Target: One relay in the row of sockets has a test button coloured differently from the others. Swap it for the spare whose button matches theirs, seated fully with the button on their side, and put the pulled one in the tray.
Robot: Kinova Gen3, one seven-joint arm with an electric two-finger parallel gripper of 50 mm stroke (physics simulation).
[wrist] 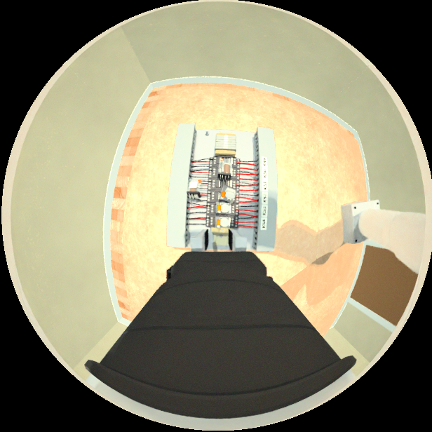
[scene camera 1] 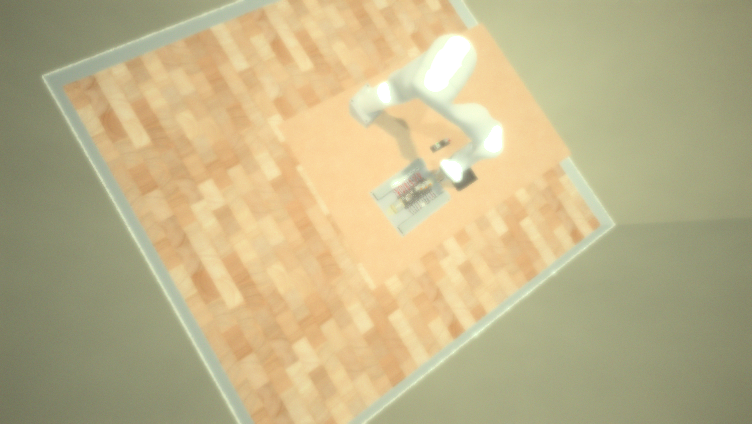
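Seen in the pictures: gripper, between the fingertips: (scene camera 1: 437, 178); arm's base, origin of its link: (scene camera 1: 366, 102).
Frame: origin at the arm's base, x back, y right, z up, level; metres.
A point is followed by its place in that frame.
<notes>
The grey wiring panel (scene camera 1: 386, 192) @(x -0.420, y 0.090, z -0.038 m) (wrist: 179, 189) carries a black row of sockets (wrist: 213, 193) with red and white wires at both sides. Two relays (wrist: 224, 208) (wrist: 222, 220) in the row show orange buttons. A third relay (wrist: 230, 194) above them looks paler. The far socket (wrist: 226, 167) looks dark and open. A small pale relay (wrist: 194, 186) lies off the row, on the left wires. My gripper (scene camera 1: 451, 169) (wrist: 220, 240) is open and empty at the panel's near end. The dark tray (scene camera 1: 467, 181) @(x -0.532, y -0.329, z -0.078 m) shows partly under the wrist; its inside is hidden.
A small dark box (scene camera 1: 439, 145) @(x -0.313, y -0.253, z -0.034 m) lies on the table behind the tray. The arm's white base (wrist: 356, 223) (scene camera 1: 365, 108) @(x -0.044, y 0.030, z 0.037 m) stands at the right of the wrist view. Pale end blocks (wrist: 224, 142) close the socket rail. The table sits on a parquet floor (scene camera 1: 209, 210).
</notes>
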